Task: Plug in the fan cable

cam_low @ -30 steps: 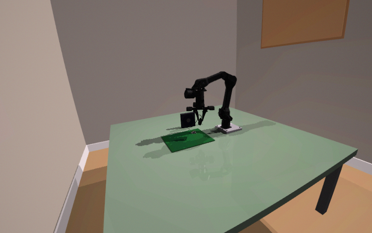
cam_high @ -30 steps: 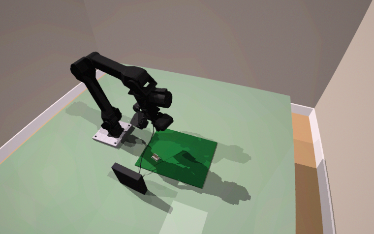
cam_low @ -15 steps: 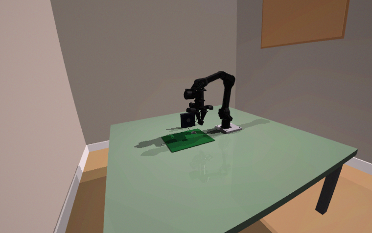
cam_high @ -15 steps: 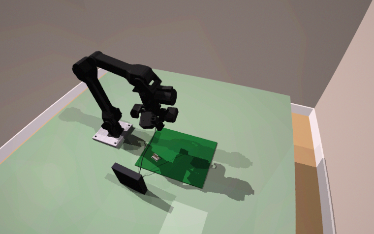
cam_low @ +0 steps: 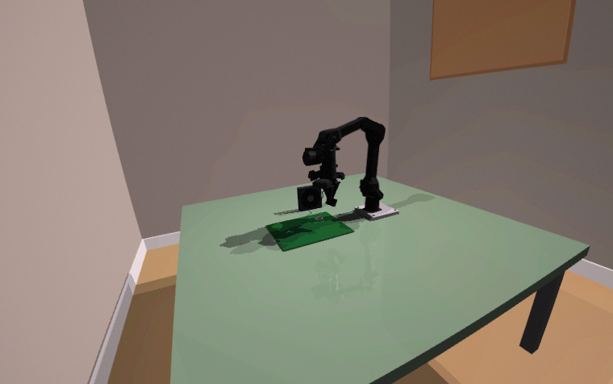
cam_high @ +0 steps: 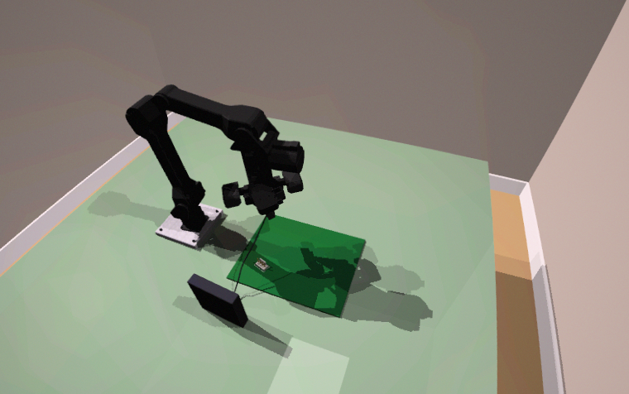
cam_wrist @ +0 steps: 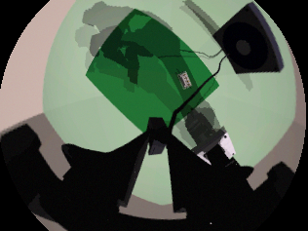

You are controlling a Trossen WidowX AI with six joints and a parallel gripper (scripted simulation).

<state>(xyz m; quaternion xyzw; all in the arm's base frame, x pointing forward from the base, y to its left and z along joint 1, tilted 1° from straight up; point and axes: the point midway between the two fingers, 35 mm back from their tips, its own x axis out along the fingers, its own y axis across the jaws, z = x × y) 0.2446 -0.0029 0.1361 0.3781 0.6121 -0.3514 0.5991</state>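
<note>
My gripper tip is 13 cm above the green board, 9 cm short of it and 5 cm to the left of it. Also, from my gripper tip: black fan: 23 cm to the right, 6 cm below, 5 cm behind; dark plug: 1 cm to the left.
</note>
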